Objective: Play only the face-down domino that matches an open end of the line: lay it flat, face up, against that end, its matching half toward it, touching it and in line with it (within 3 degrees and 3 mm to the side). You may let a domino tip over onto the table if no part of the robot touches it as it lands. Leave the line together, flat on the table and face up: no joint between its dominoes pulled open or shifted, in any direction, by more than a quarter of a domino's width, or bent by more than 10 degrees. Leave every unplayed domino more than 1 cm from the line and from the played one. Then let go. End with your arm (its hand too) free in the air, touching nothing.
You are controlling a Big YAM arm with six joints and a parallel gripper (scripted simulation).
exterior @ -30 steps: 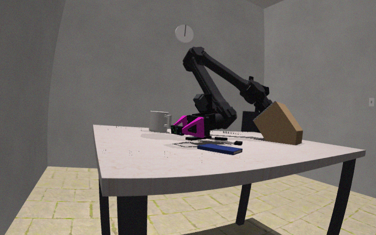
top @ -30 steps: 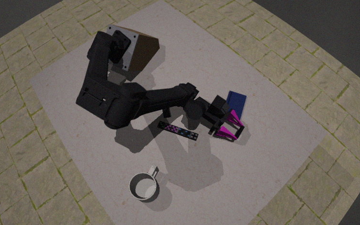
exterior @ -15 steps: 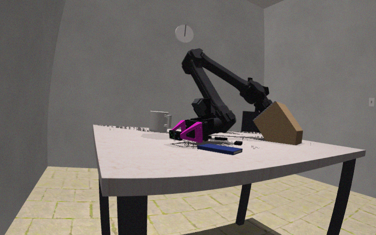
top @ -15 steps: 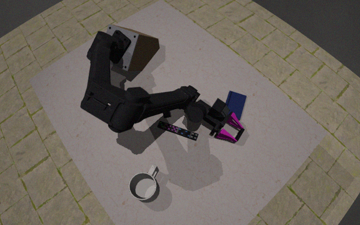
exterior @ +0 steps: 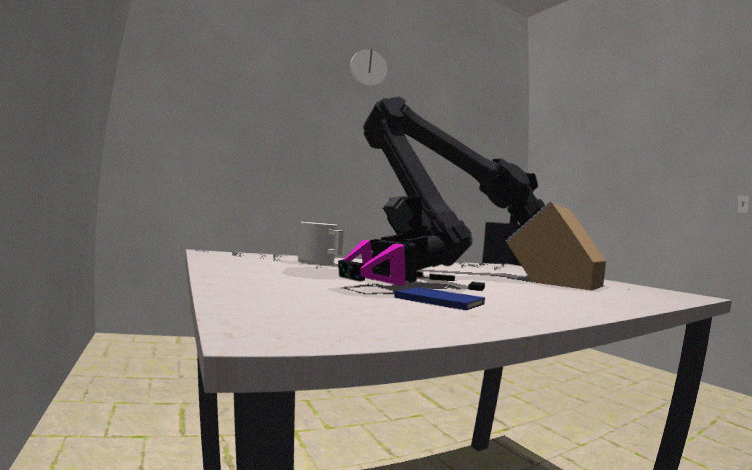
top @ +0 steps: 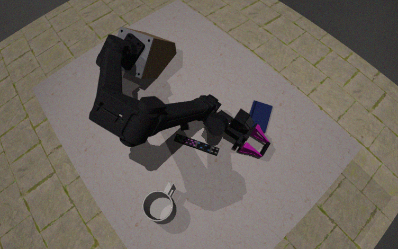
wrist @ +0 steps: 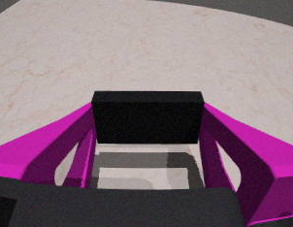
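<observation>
Now: the domino right at my hand. From my hand the other things lie so: blue book (90 mm behind, 110 mm to the left, 30 mm below); mug (120 mm behind, 370 mm to the right, 10 mm above).
</observation>
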